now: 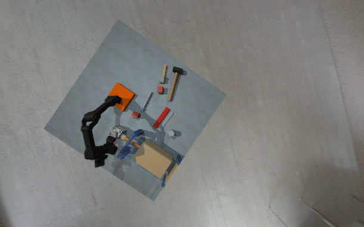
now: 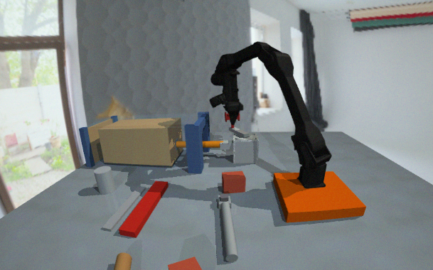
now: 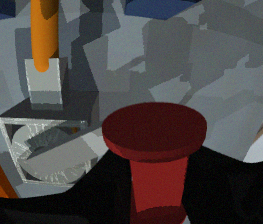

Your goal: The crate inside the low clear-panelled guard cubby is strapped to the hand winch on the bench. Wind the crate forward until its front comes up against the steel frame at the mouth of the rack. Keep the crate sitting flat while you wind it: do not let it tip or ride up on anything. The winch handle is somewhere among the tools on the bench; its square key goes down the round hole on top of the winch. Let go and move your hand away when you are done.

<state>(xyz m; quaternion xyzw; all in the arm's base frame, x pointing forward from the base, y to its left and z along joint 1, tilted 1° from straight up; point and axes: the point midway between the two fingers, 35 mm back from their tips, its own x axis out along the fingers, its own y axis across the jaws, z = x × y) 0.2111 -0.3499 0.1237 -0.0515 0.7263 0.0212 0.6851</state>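
Right now the red knob is 20 mm above my gripper tip. The rest, counted from my gripper tip: grey crank handle (30 mm to the left, 20 mm behind, 10 mm below); then grey winch (80 mm to the left, 80 mm below, 60 mm behind); then frame (120 mm ahead, 80 mm to the left, 10 mm below).
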